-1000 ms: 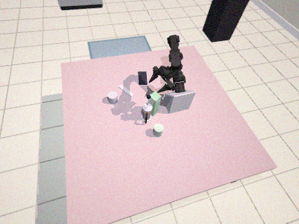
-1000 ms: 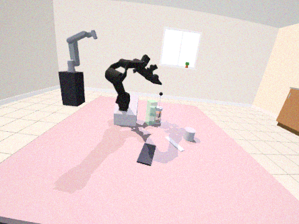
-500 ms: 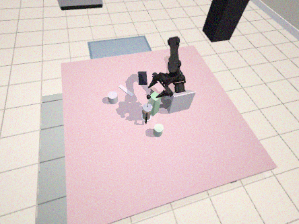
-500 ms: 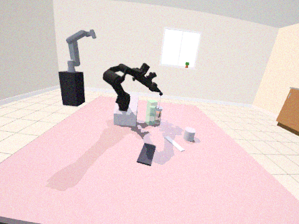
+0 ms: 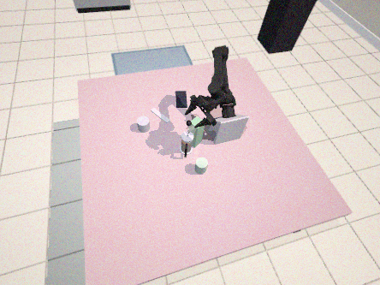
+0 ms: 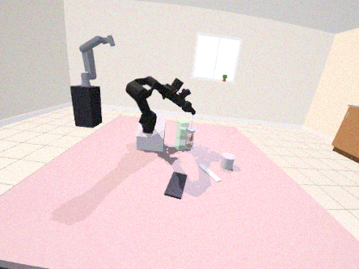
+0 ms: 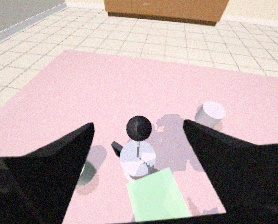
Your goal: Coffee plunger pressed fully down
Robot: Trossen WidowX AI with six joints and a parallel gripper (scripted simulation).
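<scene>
Now: gripper tip 1 cm short of the coffee press, 2 cm to the right of it and 14 cm above it. The rest, counted from my gripper tip: pale green box (6 cm behind, 4 cm to the right, 17 cm below).
</scene>
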